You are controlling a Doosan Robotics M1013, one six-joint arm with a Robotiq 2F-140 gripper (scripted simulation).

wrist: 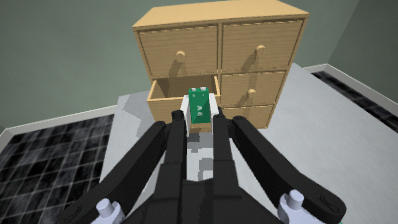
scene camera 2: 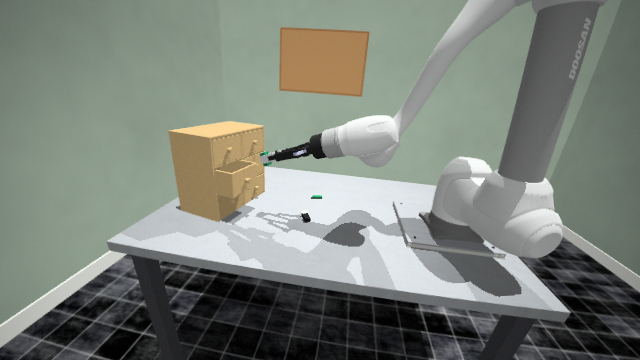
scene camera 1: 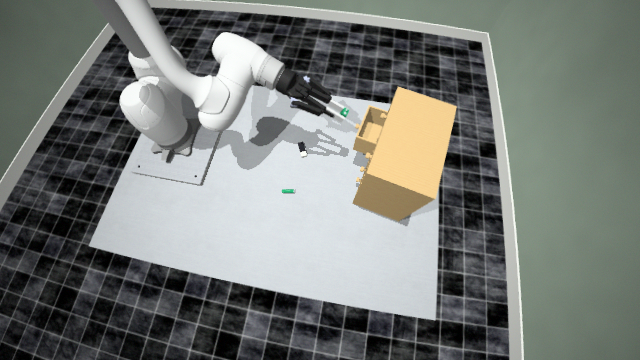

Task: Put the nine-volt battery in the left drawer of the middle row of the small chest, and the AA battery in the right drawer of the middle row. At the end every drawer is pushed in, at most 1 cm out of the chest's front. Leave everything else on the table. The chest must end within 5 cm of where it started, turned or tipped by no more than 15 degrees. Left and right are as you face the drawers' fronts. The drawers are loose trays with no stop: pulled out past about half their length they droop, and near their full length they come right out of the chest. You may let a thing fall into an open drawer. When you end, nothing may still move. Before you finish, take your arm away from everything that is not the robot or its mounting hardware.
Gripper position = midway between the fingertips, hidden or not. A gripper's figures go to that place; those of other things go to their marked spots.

Scene:
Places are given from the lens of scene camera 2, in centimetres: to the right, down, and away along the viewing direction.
my gripper (scene camera 2: pixel 264 158): -20, -7, 82
wooden chest (scene camera 2: pixel 192 154): -43, -9, 78

